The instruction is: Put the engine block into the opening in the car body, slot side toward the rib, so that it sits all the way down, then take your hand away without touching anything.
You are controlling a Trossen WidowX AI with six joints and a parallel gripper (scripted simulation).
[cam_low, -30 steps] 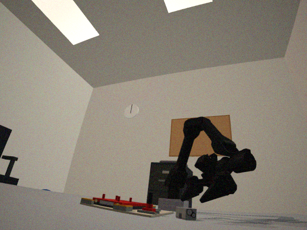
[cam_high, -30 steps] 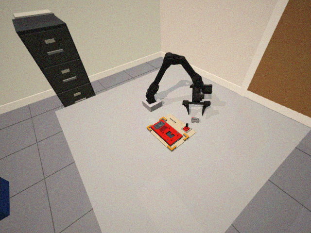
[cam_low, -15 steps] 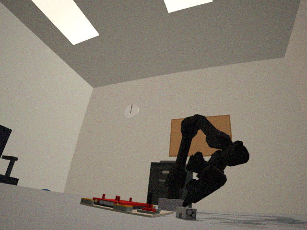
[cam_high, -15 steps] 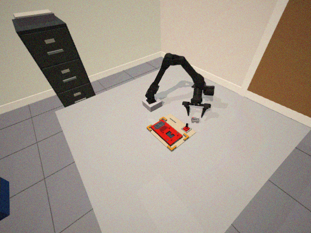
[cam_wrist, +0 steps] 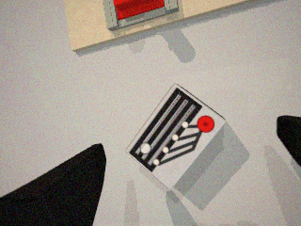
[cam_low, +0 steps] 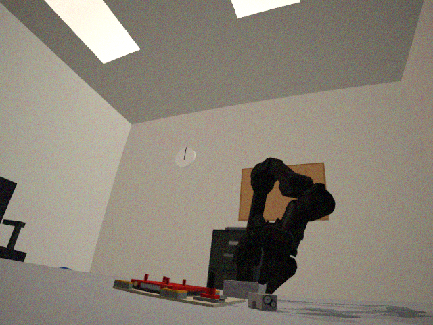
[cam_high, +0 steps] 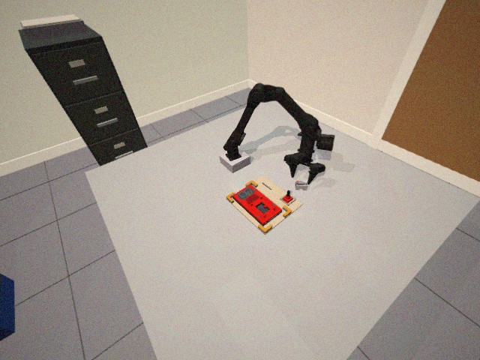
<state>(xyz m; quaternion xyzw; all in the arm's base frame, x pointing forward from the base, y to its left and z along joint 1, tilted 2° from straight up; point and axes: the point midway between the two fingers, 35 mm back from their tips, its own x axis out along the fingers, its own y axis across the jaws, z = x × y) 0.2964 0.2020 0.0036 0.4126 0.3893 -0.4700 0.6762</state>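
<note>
My gripper tip is 10 mm short of the grey engine block and 20 mm above it.
</note>
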